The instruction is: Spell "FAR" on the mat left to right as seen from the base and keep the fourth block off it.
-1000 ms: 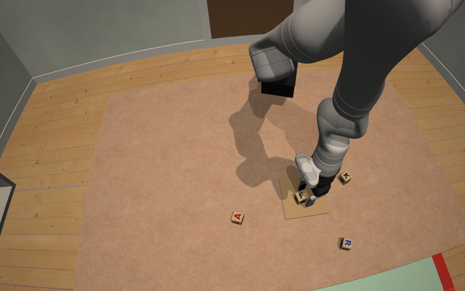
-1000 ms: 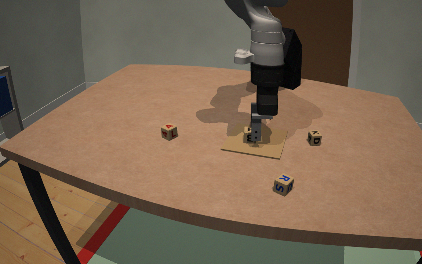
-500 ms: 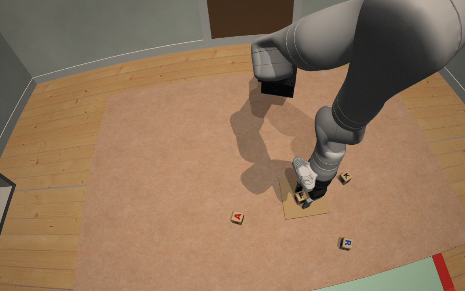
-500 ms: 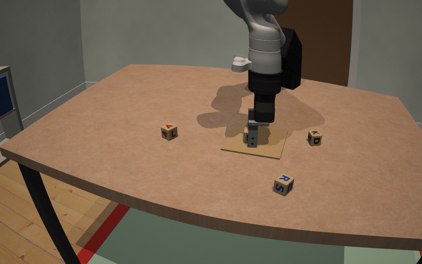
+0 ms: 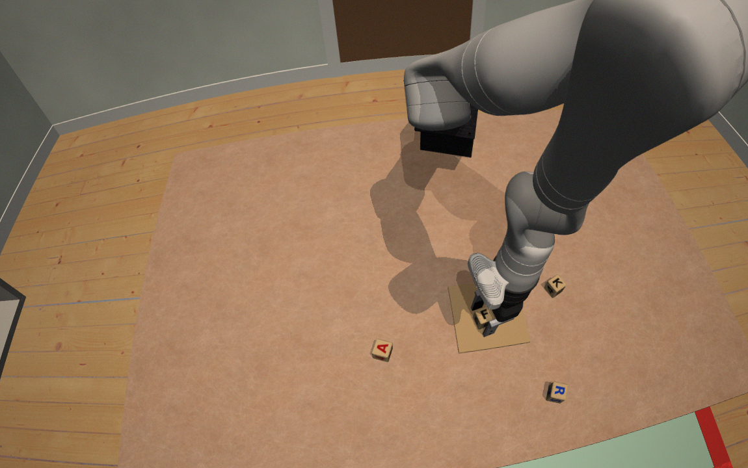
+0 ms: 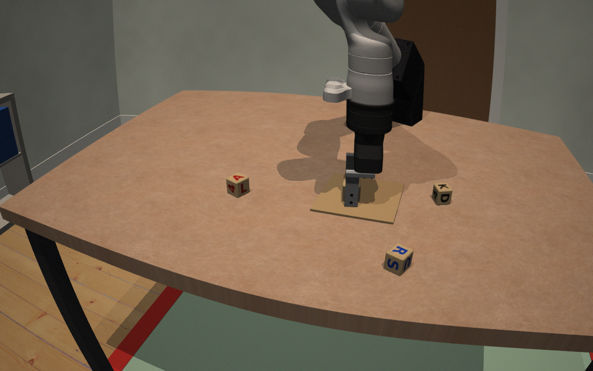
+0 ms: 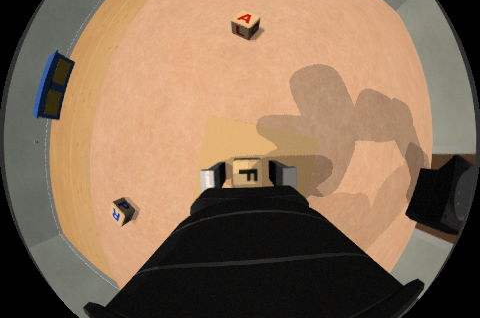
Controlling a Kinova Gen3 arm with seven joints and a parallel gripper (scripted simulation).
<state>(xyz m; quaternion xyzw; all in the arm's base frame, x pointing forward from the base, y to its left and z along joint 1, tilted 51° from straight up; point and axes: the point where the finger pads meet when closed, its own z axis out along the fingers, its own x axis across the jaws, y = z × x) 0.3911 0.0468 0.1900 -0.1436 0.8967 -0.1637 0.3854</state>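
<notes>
My gripper is now right at the F block. Round my hand: R block 17 cm ahead, 11 cm to the left, 1 cm below; tan mat 2 cm to the left, 2 cm below, 1 cm behind; K block 17 cm to the left, 4 cm behind, 1 cm below.
</notes>
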